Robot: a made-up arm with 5 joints.
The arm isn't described. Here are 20 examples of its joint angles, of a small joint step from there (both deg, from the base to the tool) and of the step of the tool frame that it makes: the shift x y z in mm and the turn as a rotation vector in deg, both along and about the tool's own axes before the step.
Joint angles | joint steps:
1: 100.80 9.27 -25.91 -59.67 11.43 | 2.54 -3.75 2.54 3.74 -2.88
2: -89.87 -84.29 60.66 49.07 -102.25 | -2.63 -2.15 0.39 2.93 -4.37
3: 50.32 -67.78 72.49 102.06 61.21 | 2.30 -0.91 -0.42 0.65 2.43
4: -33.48 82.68 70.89 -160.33 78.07 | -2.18 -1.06 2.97 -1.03 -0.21
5: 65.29 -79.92 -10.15 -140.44 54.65 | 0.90 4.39 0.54 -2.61 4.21
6: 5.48 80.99 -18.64 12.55 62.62 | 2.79 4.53 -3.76 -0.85 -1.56
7: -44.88 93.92 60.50 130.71 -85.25 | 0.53 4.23 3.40 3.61 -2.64
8: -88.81 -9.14 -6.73 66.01 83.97 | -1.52 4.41 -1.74 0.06 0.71
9: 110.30 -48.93 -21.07 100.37 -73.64 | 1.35 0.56 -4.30 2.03 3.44
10: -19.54 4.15 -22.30 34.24 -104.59 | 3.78 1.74 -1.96 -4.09 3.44
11: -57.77 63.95 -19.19 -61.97 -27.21 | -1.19 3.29 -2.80 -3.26 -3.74
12: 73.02 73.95 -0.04 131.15 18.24 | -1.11 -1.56 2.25 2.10 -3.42
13: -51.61 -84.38 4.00 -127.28 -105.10 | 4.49 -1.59 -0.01 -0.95 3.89
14: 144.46 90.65 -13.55 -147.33 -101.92 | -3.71 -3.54 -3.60 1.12 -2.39
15: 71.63 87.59 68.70 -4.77 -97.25 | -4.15 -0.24 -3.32 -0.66 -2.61
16: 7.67 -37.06 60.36 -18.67 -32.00 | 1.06 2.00 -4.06 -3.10 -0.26
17: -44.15 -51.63 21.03 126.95 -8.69 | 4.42 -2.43 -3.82 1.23 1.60
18: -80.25 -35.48 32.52 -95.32 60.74 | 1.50 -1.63 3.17 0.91 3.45
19: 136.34 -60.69 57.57 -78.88 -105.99 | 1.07 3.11 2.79 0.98 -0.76
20: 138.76 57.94 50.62 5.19 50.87 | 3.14 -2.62 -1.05 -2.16 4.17
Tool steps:
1: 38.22 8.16 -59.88 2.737 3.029 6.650
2: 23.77 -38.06 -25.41 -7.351 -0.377 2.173
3: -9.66 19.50 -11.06 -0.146 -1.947 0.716
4: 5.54 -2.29 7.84 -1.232 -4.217 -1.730
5: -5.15 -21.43 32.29 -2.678 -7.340 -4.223
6: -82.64 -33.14 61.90 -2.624 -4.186 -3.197
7: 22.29 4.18 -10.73 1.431 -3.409 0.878
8: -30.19 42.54 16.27 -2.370 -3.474 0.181
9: 6.78 12.77 13.05 -3.268 -4.114 -2.774
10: 4.54 76.72 -16.29 7.328 -1.797 -6.698
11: -48.40 -10.35 -12.77 -0.765 4.373 -4.277
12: 32.93 -16.57 -9.74 1.631 4.551 1.925
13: 12.66 5.49 -13.97 5.030 -6.182 0.123
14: -2.14 -7.33 0.57 -4.928 -1.761 5.682
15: -32.40 50.49 -48.13 2.946 2.404 -1.171
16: -32.83 12.72 -55.02 4.123 1.802 -3.842
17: 24.58 34.83 -13.39 -4.291 0.774 5.285
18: -5.73 -11.04 20.25 4.151 -4.052 -1.252
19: -26.14 -0.91 -20.16 -1.240 4.074 -1.487
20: -26.84 -50.87 -38.16 5.580 -4.800 -2.639
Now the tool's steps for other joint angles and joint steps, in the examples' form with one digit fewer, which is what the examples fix.
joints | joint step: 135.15 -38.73 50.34 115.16 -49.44 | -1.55 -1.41 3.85 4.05 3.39
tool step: 13.7 -42.7 10.3 5.37 -3.81 4.32
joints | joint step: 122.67 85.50 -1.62 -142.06 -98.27 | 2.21 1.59 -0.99 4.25 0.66
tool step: 26.4 -0.5 8.9 -3.78 -0.73 0.20
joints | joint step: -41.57 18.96 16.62 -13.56 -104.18 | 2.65 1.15 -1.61 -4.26 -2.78
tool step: 34.9 65.9 -26.5 4.77 2.07 1.88
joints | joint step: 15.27 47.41 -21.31 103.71 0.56 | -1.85 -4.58 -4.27 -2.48 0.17
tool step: -9.1 -37.8 -0.8 -0.02 -2.72 3.18
